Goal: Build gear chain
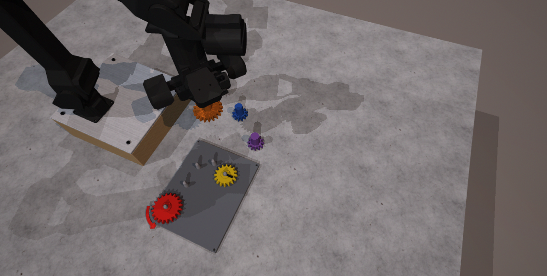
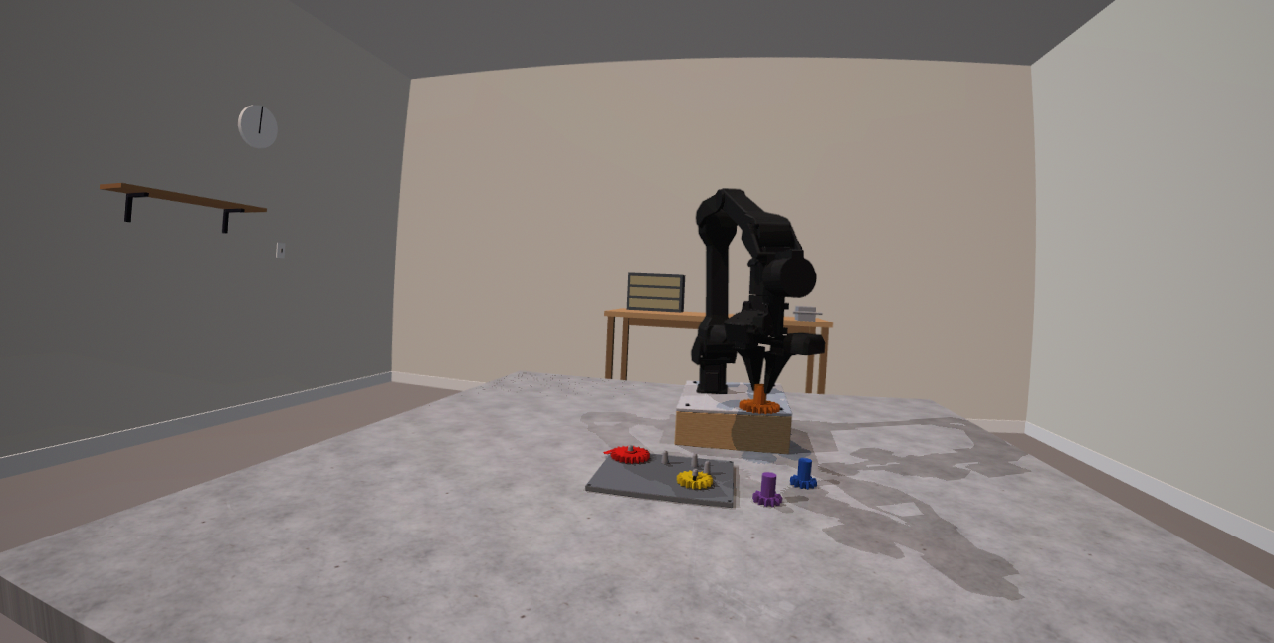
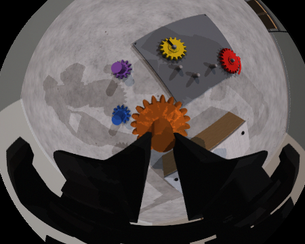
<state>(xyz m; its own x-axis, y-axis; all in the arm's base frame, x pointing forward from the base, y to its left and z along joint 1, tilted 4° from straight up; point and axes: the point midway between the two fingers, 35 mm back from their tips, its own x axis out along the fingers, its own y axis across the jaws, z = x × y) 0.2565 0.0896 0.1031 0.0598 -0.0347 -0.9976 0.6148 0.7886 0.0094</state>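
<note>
The purple gear is 12 cm below my gripper tip, 10 cm ahead of it and 1 cm to the left of it. Round my gripper tip: yellow gear (12 cm below, 9 cm to the right, 8 cm ahead); orange gear (1 cm below); blue gear (12 cm below, 7 cm to the left, 3 cm ahead).
</note>
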